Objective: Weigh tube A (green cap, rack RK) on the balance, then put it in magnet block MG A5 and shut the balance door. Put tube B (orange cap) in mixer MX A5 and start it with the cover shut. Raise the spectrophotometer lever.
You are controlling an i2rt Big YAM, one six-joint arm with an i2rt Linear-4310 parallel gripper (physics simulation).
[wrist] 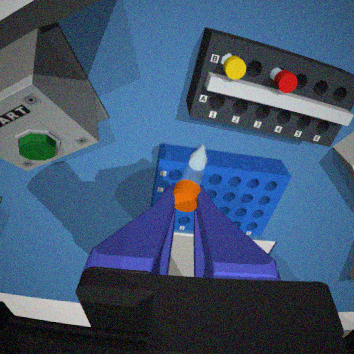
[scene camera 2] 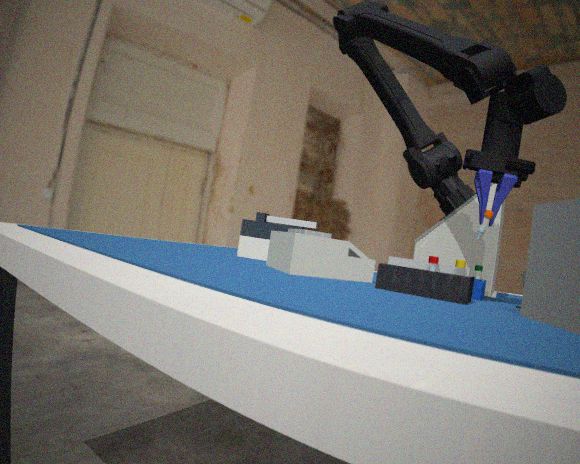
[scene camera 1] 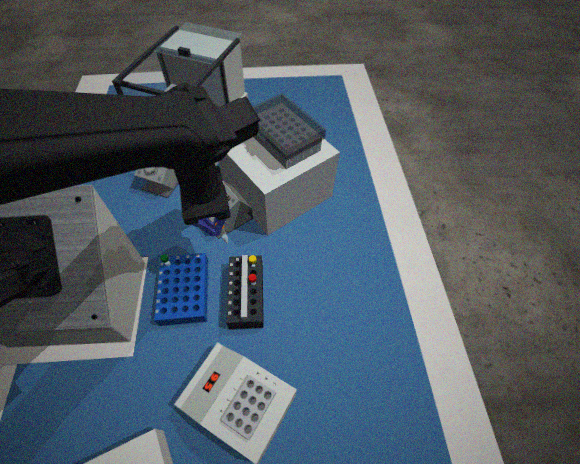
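Observation:
My gripper [scene camera 1: 215,228] [scene camera 2: 488,221] [wrist: 185,192] is shut on tube B [scene camera 1: 224,237] [scene camera 2: 481,230] [wrist: 197,162] by its orange cap. The tube is tilted, its tip pointing away from the fingers, above the table, and overlaps the blue rack in the wrist view. Tube A's green cap [scene camera 1: 164,258] [scene camera 2: 478,268] shows at a corner of the blue rack [scene camera 1: 181,316] [scene camera 2: 478,290] [wrist: 225,162]. The black magnet block [scene camera 1: 245,322] [scene camera 2: 425,285] [wrist: 197,75] has yellow and red caps in row B. The mixer [scene camera 1: 300,192] has a dark see-through cover [scene camera 1: 322,132] over its holes. The arm partly hides the balance [scene camera 1: 232,65].
A grey box [scene camera 1: 239,212] [wrist: 65,117] with a green START button [wrist: 37,146] stands beside the mixer. A smaller grey box [scene camera 1: 157,182] is behind the arm. A white block with a red display [scene camera 1: 235,400] and a white box [scene camera 1: 135,450] are nearer the bottom. A grey wedge-shaped body [scene camera 1: 120,280] is at left.

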